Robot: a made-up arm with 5 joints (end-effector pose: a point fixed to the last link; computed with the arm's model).
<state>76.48 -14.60 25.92 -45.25 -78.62</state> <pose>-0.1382 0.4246 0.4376 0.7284 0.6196 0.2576 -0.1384</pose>
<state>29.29 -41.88 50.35 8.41 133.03</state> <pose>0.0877 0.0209 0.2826 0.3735 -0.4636 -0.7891 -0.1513</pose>
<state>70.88 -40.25 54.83 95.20 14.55</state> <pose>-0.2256 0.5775 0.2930 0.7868 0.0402 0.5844 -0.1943</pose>
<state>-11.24 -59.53 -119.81 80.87 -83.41</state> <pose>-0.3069 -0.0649 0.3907 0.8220 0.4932 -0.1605 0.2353</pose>
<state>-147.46 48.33 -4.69 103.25 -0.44</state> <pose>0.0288 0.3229 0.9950 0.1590 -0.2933 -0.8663 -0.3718</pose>
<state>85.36 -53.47 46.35 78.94 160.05</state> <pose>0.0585 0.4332 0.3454 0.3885 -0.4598 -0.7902 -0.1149</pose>
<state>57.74 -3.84 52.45 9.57 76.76</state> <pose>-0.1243 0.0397 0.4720 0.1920 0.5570 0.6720 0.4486</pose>
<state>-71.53 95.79 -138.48 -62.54 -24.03</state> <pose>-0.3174 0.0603 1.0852 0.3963 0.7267 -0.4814 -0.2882</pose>
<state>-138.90 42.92 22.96 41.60 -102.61</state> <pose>-0.0477 0.3251 1.0288 0.2045 0.5987 0.7707 -0.0761</pose>
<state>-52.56 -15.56 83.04 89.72 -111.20</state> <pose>0.0013 -0.2953 0.7414 0.1154 -0.8097 -0.5697 0.0809</pose>
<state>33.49 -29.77 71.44 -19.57 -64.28</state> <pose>-0.2745 0.1931 0.3058 0.9106 0.2697 0.2794 0.1415</pose>
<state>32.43 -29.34 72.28 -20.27 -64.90</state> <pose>-0.2750 0.1854 0.3061 0.9124 0.2684 0.2732 0.1445</pose>
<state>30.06 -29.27 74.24 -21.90 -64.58</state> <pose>-0.2790 0.1644 0.3122 0.9083 0.2674 0.2784 0.1612</pose>
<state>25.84 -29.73 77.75 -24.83 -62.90</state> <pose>-0.2868 0.1246 0.3282 0.8942 0.2662 0.3018 0.1960</pose>
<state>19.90 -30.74 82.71 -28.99 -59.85</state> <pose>-0.2947 0.0669 0.3576 0.8661 0.2640 0.3463 0.2454</pose>
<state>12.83 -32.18 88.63 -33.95 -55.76</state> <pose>-0.2969 -0.0011 0.4009 0.8215 0.2608 0.4094 0.2992</pose>
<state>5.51 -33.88 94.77 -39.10 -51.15</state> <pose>-0.2888 -0.0681 0.4539 0.7623 0.2581 0.4821 0.3461</pose>
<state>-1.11 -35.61 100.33 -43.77 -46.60</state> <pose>-0.2712 -0.1234 0.5072 0.6967 0.2576 0.5518 0.3791</pose>
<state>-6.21 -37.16 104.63 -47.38 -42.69</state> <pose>-0.2502 -0.1619 0.5504 0.6367 0.2598 0.6074 0.3977</pose>
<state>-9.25 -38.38 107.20 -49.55 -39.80</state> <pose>-0.2331 -0.1834 0.5769 0.5933 0.2633 0.6435 0.4057</pose>
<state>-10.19 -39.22 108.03 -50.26 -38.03</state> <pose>-0.2239 -0.1912 0.5864 0.5708 0.2665 0.6609 0.4079</pose>
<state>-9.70 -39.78 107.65 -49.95 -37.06</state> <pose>-0.2213 -0.1904 0.5846 0.5641 0.2687 0.6663 0.4071</pose>
